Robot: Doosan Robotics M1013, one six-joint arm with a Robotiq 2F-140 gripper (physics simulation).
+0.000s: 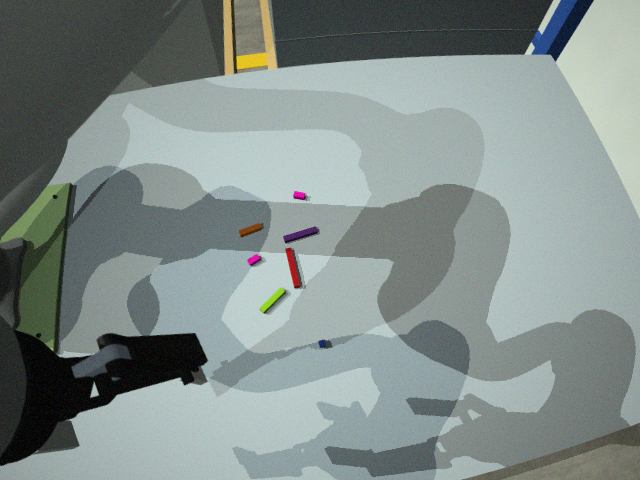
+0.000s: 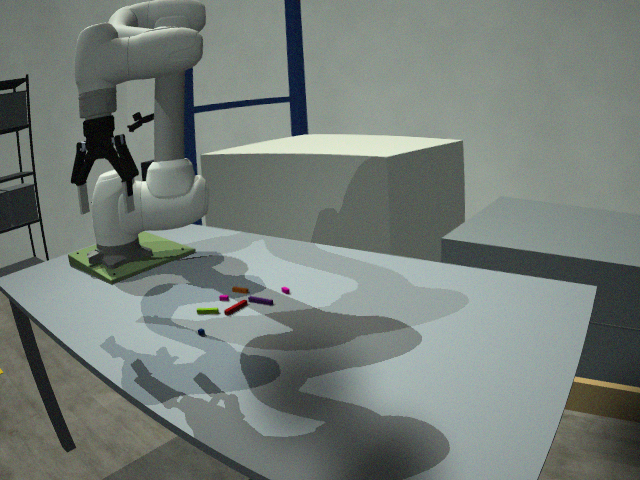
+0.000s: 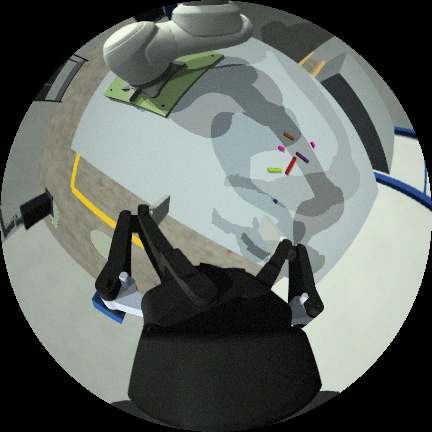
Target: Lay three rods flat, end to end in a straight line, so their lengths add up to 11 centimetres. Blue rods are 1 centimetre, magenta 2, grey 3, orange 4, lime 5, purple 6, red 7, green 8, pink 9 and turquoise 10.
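Frame: origin at the arm's base, x back, y left, z down, level; centimetres.
Where they show: gripper, between the fingertips: (image 1: 133,403) (image 2: 106,212) (image 3: 215,213); arm's base, origin of its link: (image 2: 118,255) (image 3: 151,74).
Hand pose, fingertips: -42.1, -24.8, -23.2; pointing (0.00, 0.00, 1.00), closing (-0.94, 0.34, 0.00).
Things, the pixels of their top centre, and the offset from my fingertips, as dx, dy, dz. Level surfaces: height alone.
- purple rod, centre of its top: (image 1: 300,233) (image 2: 260,298) (image 3: 302,157) -19.9, +26.4, +24.5
- red rod, centre of its top: (image 1: 292,266) (image 2: 235,305) (image 3: 291,165) -17.6, +20.5, +24.5
- lime rod, centre of its top: (image 1: 272,299) (image 2: 207,308) (image 3: 274,169) -13.5, +15.4, +24.5
- orange rod, centre of its top: (image 1: 249,229) (image 2: 240,288) (image 3: 289,135) -11.2, +28.7, +24.5
- blue rod, centre of its top: (image 1: 322,343) (image 2: 200,329) (image 3: 275,200) -20.4, +7.0, +24.5
- table, height of its surface: dz +25.5
Seven rods lie flat and apart on the table. A purple rod (image 1: 300,234) (image 2: 260,300) (image 3: 302,157) lies near one end of a red rod (image 1: 293,268) (image 2: 235,307) (image 3: 291,166). A lime rod (image 1: 272,300) (image 2: 207,311) (image 3: 274,170) lies near the red rod's other end. An orange rod (image 1: 251,230) (image 2: 240,289) (image 3: 289,136) and two magenta rods, one (image 1: 254,259) (image 2: 223,297) (image 3: 281,148) near it and one (image 1: 299,195) (image 2: 285,290) (image 3: 313,144) farther off, lie around them. A blue rod (image 1: 322,343) (image 2: 201,332) (image 3: 275,201) lies alone. My gripper (image 2: 106,205) (image 3: 215,213) is open and empty, high above the table, away from the rods.
The arm's green base plate (image 1: 43,268) (image 2: 77,263) (image 3: 174,100) is on the table (image 1: 542,155) (image 2: 491,361) (image 3: 125,155). A large pale box (image 2: 423,186) and a grey block (image 2: 542,227) stand behind the table. The arm's shadows fall across the rods' area.
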